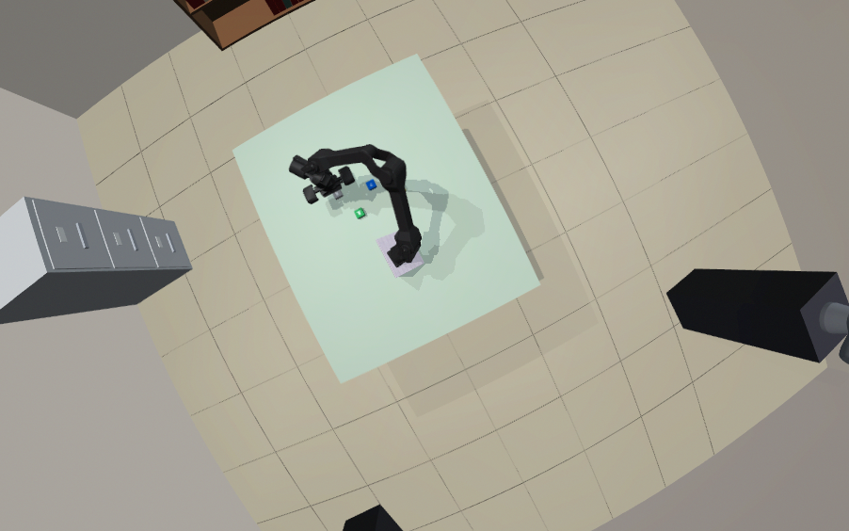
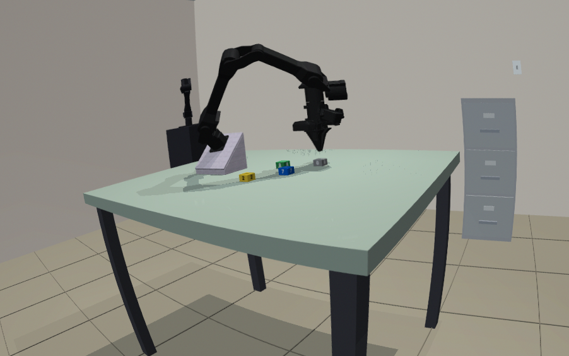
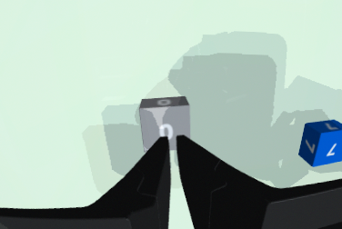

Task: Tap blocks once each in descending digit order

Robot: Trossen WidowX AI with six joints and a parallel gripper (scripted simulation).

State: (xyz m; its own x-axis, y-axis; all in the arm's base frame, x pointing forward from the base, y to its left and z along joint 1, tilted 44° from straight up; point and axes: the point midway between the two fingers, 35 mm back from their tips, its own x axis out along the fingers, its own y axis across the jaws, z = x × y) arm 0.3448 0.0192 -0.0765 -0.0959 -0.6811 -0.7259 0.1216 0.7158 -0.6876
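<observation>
Now: the grey block marked 0 30 mm below my gripper tip. Round my gripper tip: blue block marked 7: 50 mm behind, 130 mm to the right, 30 mm below; then green block: 120 mm behind, 30 mm to the right, 30 mm below; then yellow block marked 2: 130 mm behind, 210 mm to the right, 30 mm below.
</observation>
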